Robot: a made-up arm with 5 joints. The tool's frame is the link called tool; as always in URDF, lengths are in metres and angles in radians. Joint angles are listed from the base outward. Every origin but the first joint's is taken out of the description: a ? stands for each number. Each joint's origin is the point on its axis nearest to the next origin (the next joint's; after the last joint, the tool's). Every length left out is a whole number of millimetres.
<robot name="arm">
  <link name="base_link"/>
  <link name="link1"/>
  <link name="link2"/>
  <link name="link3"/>
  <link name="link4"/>
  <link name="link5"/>
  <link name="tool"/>
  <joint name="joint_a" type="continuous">
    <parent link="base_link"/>
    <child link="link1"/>
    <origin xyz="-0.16 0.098 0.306" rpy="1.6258 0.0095 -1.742"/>
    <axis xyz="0 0 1"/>
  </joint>
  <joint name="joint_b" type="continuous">
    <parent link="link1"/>
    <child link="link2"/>
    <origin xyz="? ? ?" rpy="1.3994 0 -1.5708"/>
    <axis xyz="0 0 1"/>
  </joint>
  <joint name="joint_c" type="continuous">
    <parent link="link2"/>
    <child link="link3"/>
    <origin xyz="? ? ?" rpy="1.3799 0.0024 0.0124"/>
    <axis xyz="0 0 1"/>
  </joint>
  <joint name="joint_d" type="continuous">
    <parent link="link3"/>
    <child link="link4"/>
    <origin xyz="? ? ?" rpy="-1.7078 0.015 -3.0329"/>
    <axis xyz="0 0 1"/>
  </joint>
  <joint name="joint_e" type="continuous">
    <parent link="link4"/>
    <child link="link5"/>
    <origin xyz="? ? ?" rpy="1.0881 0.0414 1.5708"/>
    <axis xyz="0 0 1"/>
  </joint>
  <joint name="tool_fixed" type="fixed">
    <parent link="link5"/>
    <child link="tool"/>
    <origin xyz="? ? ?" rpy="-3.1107 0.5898 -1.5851"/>
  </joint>
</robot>
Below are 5 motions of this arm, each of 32 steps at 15 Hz.
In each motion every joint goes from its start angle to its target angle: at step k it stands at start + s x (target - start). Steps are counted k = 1, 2, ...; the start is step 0. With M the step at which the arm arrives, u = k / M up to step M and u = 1 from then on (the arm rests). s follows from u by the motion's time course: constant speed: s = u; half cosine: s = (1 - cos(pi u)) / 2; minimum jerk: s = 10 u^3 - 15 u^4 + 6 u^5.
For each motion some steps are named. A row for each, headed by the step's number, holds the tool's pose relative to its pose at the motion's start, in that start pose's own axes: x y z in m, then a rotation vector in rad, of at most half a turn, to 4 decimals.
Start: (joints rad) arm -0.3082 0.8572 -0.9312 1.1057 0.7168
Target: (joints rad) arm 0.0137 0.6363 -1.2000 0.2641 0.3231
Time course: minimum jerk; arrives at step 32
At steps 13, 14, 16, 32:
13: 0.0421 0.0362 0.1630 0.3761 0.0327 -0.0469
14: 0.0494 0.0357 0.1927 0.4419 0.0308 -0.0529
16: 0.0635 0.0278 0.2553 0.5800 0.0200 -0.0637
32: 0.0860 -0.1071 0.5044 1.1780 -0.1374 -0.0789

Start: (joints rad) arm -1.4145 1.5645 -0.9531 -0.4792 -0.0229
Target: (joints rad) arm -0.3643 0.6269 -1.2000 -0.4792 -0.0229
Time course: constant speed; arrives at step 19
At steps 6, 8, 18, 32:
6: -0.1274 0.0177 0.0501 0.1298 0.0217 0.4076
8: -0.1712 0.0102 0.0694 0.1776 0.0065 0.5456
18: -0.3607 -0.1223 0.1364 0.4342 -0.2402 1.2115
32: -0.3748 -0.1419 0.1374 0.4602 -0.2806 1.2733

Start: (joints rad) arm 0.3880 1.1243 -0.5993 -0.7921 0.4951
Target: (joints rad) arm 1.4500 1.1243 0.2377 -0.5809 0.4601
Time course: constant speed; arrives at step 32
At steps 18, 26, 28, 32:
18: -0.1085 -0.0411 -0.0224 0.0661 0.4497 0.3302
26: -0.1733 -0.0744 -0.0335 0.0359 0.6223 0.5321
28: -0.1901 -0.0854 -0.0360 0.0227 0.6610 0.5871
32: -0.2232 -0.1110 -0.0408 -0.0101 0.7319 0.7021

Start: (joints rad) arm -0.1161 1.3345 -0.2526 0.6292 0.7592
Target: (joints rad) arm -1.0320 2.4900 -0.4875 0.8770 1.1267
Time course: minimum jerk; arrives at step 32
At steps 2, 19, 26, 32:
2: -0.0002 -0.0001 -0.0004 -0.0005 0.0023 -0.0018
19: -0.0963 -0.0596 -0.1074 -0.2577 0.6706 -0.6641
26: -0.1578 -0.0840 -0.1309 -0.4070 0.9329 -0.9893
32: -0.1692 -0.0870 -0.1331 -0.4340 0.9776 -1.0479

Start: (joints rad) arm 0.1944 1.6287 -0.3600 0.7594 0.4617
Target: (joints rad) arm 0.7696 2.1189 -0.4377 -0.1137 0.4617
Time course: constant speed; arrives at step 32
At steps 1, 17, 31, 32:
1: -0.0012 0.0115 0.0181 0.0501 0.0069 0.0028
17: -0.0268 0.0488 0.3277 0.8338 0.1735 0.1068
31: -0.0144 -0.1056 0.5155 1.4706 0.4246 0.2732
32: -0.0108 -0.1201 0.5230 1.5134 0.4471 0.2871

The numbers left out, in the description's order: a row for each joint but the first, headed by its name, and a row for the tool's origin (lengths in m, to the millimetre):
joint_b: 0.115 -0.029 0
joint_c: 0.025 0.235 0
joint_d: 0.048 0.03 0
joint_e: 0.119 -0.18 0
tool: -0.292 -0.153 0

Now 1 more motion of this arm.
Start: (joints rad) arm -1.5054 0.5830 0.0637 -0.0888 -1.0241
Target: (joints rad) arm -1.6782 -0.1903 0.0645 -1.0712 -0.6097
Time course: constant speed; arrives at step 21
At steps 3, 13, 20, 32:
3: 0.0470 0.0092 0.0185 -0.0181 -0.0330 -0.0782
13: 0.2091 0.0210 0.0688 -0.0818 -0.1367 -0.3308
20: 0.3210 0.0127 0.0911 -0.1260 -0.2024 -0.4976
32: 0.3365 0.0105 0.0933 -0.1321 -0.2112 -0.5207

